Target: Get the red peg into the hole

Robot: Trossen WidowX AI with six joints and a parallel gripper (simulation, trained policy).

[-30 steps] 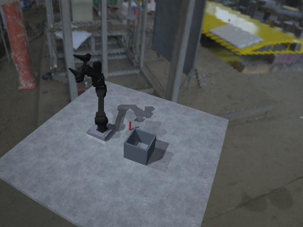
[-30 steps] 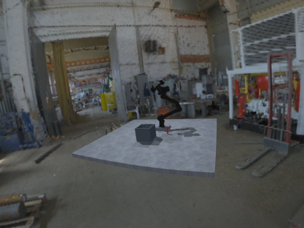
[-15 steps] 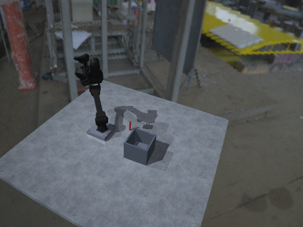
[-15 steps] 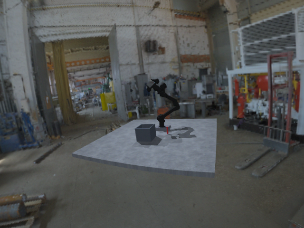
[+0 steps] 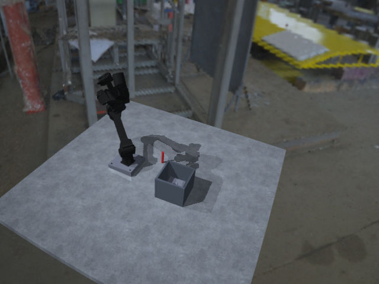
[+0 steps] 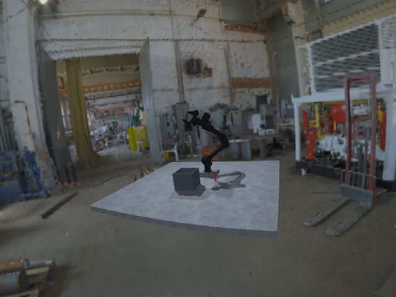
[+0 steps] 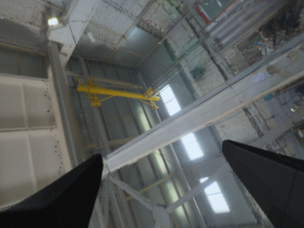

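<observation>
Now: the red peg 11 cm ahead of my gripper tip, 31 cm to the left of it and 52 cm below it. Also, from my gripper tip: light grey plate 30 cm ahead, 16 cm to the left, 52 cm below.
</observation>
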